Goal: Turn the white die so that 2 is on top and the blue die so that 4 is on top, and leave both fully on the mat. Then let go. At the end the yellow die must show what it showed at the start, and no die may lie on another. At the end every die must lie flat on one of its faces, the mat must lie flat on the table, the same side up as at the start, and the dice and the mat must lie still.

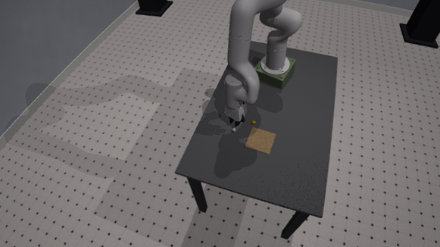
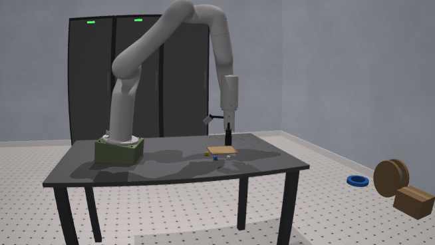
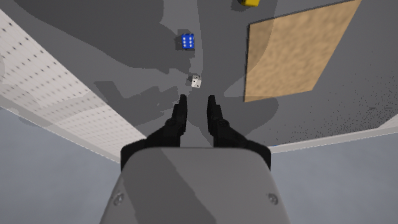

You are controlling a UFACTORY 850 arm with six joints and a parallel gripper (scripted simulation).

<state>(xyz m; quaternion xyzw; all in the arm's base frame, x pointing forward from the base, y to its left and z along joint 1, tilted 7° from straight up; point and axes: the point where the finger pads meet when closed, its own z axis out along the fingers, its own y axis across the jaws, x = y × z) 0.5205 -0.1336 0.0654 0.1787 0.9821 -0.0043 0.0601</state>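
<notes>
The white die lies 90 mm below my hand. From my hand the other things lie so: blue die: 90 mm below, 60 mm behind, 10 mm to the left; then yellow die: 100 mm to the left, 90 mm below, 80 mm behind; then tan mat: 160 mm to the left, 90 mm below, 20 mm ahead.
</notes>
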